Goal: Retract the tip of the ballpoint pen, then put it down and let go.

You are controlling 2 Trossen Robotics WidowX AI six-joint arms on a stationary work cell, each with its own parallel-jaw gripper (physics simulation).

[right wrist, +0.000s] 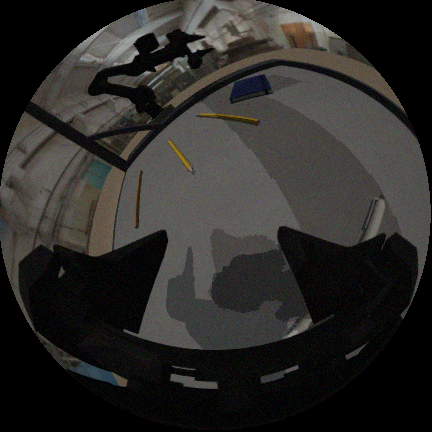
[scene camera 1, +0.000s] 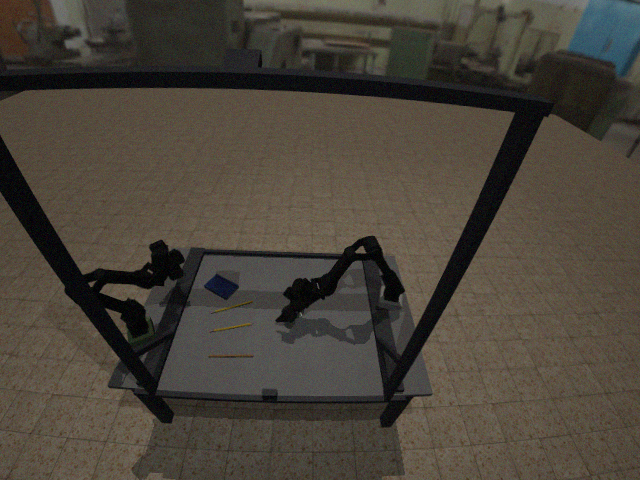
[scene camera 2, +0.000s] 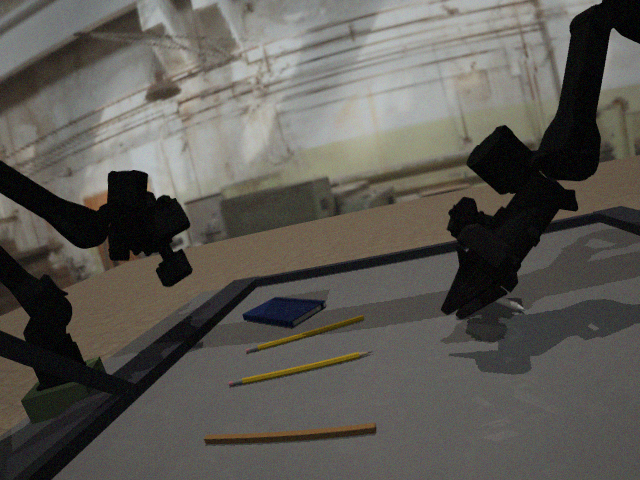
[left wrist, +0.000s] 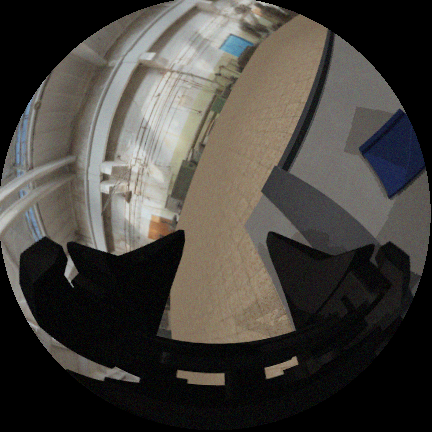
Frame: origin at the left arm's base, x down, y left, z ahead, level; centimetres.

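Seen in the pictures: left gripper, fingertip midpoint: (right wrist: 209,42) (scene camera 2: 176,241) (left wrist: 226,236); right gripper, fingertip midpoint: (right wrist: 223,234) (scene camera 1: 279,316) (scene camera 2: 451,315); left arm's base at its link origin: (right wrist: 157,113) (scene camera 1: 139,329); right arm's base at its link origin: (scene camera 1: 391,295).
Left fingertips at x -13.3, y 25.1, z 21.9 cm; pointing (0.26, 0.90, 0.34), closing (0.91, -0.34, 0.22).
Offsets run from my left fingertips to a thing's top centre.
A white ballpoint pen {dx +16.0, dy -41.6, dz +42.2 cm} (right wrist: 373,220) (scene camera 2: 513,305) lies on the grey table beside and partly behind my right gripper. In the right wrist view its clip end shows beyond the right-hand finger, which hides its middle; its pointed end shows lower down. Whether the writing tip is out is too small and dark to tell. My right gripper (right wrist: 223,234) (scene camera 2: 453,313) is open and empty, pointing down low over the table, with the pen off to one side of the gap. My left gripper (left wrist: 226,236) (right wrist: 209,42) is open and empty, raised at the table's left edge, far from the pen.
A blue notebook {dx +16.1, dy -15.5, dz +16.2 cm} (scene camera 1: 221,286) (scene camera 2: 284,311) lies at the back left of the table. Two yellow pencils {dx +16.6, dy -29.1, dz +16.5 cm} (scene camera 2: 306,334) {dx +16.4, dy -39.1, dz +12.7 cm} (scene camera 2: 302,368) and an orange-brown stick {dx +16.6, dy -51.3, dz +7.7 cm} (scene camera 2: 289,434) lie in front of it. Dark frame posts (scene camera 1: 465,242) rise beside the table.
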